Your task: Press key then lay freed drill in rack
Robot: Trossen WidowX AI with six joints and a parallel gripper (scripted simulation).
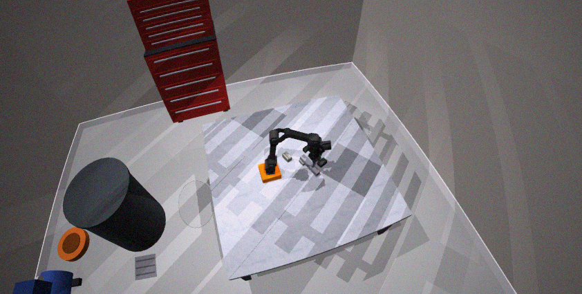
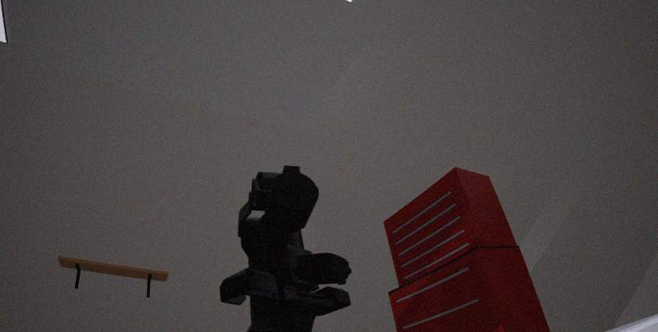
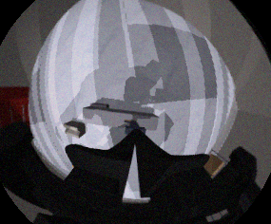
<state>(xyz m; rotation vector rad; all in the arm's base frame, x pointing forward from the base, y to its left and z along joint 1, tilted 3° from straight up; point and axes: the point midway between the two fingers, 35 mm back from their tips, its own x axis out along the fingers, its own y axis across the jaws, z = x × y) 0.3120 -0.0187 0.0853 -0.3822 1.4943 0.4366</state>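
Right now the dark key is 3 cm below my gripper tip. Round my gripper tip: long grey fixture (3 cm behind, 3 cm to the left, 8 cm below); holder block (17 cm behind, 14 cm to the left, 10 cm below); drill (3 cm behind, 5 cm to the left, 7 cm below).
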